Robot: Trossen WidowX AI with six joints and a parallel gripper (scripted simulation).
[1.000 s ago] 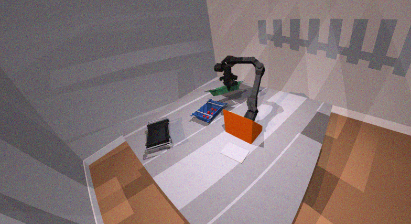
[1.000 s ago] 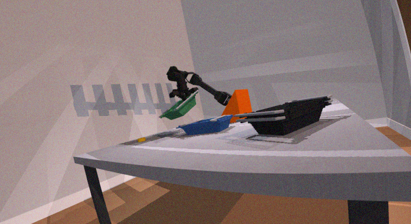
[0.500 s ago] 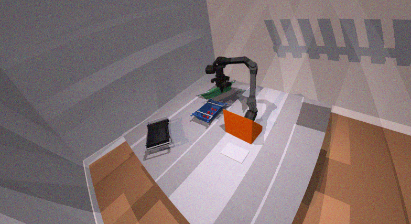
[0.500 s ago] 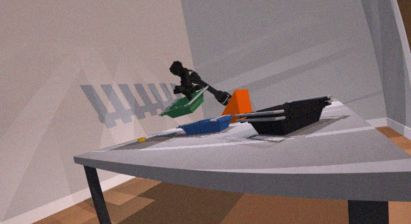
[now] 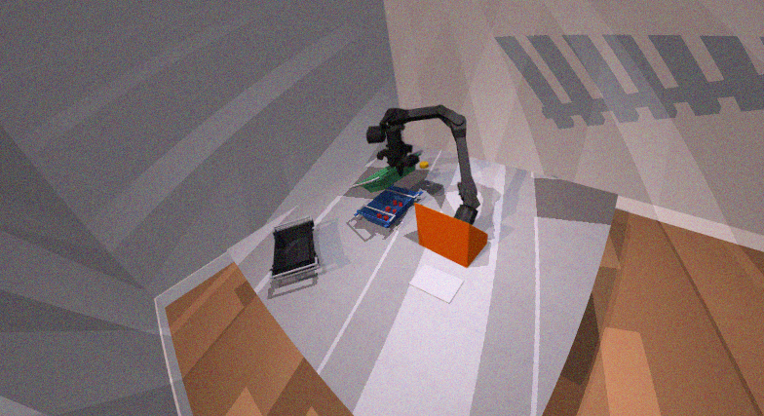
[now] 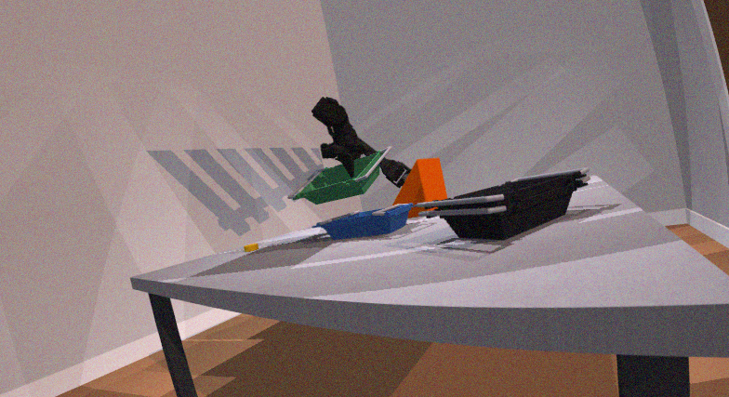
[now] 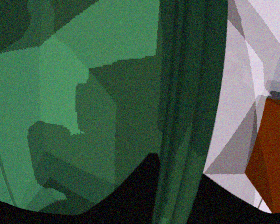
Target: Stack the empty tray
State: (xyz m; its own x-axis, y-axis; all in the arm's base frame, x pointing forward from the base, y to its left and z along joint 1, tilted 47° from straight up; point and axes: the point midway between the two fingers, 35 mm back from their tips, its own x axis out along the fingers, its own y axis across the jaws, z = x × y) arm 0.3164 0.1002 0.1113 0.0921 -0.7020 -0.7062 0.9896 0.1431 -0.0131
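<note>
Now: gripper tip 70 mm short of the green tray and 10 mm to the right of it. From my gripper tip the other things lie so: beige flat card: 380 mm behind, 210 mm to the left, 170 mm below; yellow block: 220 mm ahead, 350 mm to the right, 170 mm below.
</note>
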